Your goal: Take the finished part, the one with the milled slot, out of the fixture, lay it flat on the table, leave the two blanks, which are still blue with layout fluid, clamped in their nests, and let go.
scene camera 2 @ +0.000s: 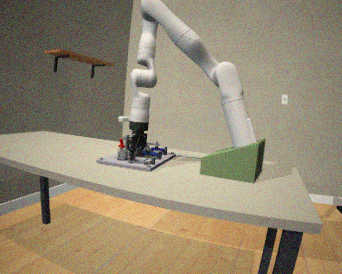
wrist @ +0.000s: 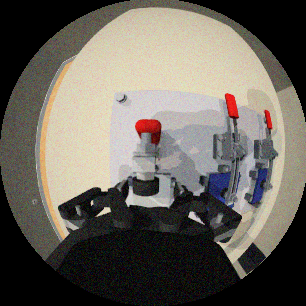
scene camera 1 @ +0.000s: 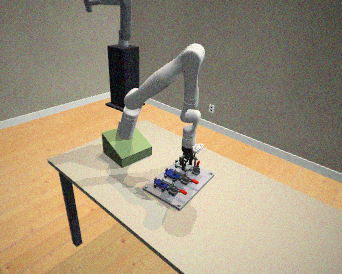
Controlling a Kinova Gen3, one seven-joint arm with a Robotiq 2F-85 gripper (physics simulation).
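Seen in the pictures: gripper, fingertip midpoint: (scene camera 2: 135,160) (scene camera 1: 187,167); arm's base, link origin: (scene camera 2: 244,145) (scene camera 1: 125,134).
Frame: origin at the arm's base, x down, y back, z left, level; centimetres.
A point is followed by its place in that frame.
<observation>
The finished part (wrist: 166,190) @[x 8.7, y -41.6, z 4.7 cm] is a bare silvery piece in the end nest of the fixture plate (wrist: 127,112) @[x 10.3, y -52.4, z 10.4 cm] (scene camera 1: 204,180) @[x 10.3, y -54.9, z 3.9 cm] (scene camera 2: 112,163) @[x 10.9, y -48.9, z 13.2 cm]; its slot cannot be made out. My gripper (wrist: 150,187) @[x 9.7, y -41.7, z 6.9 cm] (scene camera 1: 188,167) @[x 9.7, y -41.7, z 6.9 cm] (scene camera 2: 135,155) @[x 9.7, y -41.7, z 6.9 cm] points down over that nest, its fingertips against the part's two sides, shut on it. The clamp there has its red handle (wrist: 148,125) @[x 1.9, y -48.6, z 6.6 cm] (scene camera 1: 198,163) @[x 2.9, y -48.9, z 6.1 cm] (scene camera 2: 121,144) @[x 4.0, y -48.1, z 7.4 cm] standing upright; its black pad shows in front of the part in the wrist view. Two blue blanks (wrist: 218,184) @[x 8.2, y -42.1, z -2.8 cm] (wrist: 259,187) @[x 7.7, y -39.8, z -14.6 cm] sit in the other nests under clamps with lowered red handles (wrist: 231,106) @[x 6.2, y -52.9, z -3.8 cm] (wrist: 268,120) @[x 5.8, y -52.8, z -14.6 cm].
The fixture stands on the table (scene camera 1: 250,215) @[x 11.9, y -83.9, z -3.3 cm] (scene camera 2: 65,150) @[x 11.8, y -83.1, z -0.1 cm]. The green wedge-shaped arm base (scene camera 1: 136,154) @[x 6.8, y -13.3, z -4.7 cm] (scene camera 2: 232,164) @[x 6.2, y -3.8, z 9.3 cm] stands on the same table. A bolt head (wrist: 121,98) @[x 9.7, y -54.6, z 11.4 cm] rises at the plate's corner. The neighbouring clamp (wrist: 226,146) @[x 7.5, y -47.5, z -3.3 cm] stands to the right of my fingers in the wrist view.
</observation>
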